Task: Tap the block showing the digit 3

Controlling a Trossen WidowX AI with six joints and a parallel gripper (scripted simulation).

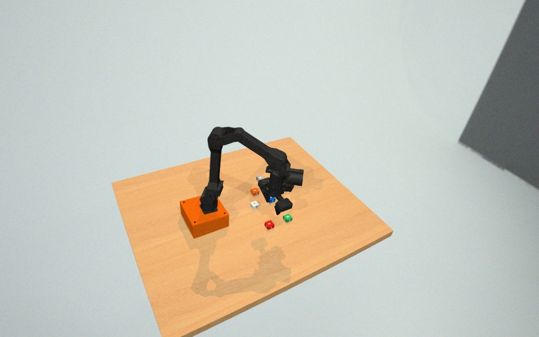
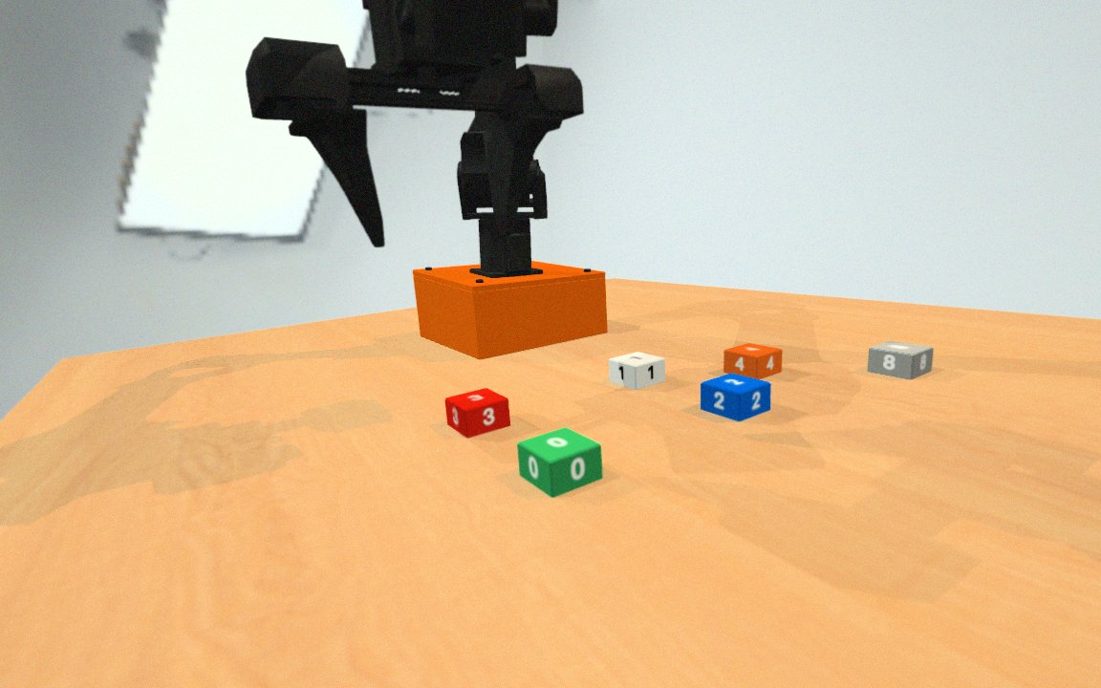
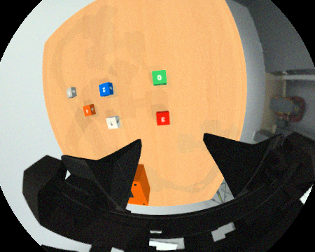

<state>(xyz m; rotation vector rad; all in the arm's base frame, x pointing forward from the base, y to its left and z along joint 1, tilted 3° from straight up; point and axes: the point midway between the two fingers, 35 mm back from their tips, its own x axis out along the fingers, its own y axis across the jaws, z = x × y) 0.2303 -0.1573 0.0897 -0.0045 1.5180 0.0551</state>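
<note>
Now: the blue block 9 cm ahead of my gripper tip, 16 cm to the left of it and 11 cm below it. The rest, counted from my gripper tip: white block 15 cm to the left, 11 cm below; green block 10 cm ahead, 1 cm to the left, 11 cm below; orange block 4 cm ahead, 24 cm to the left, 11 cm below.
</note>
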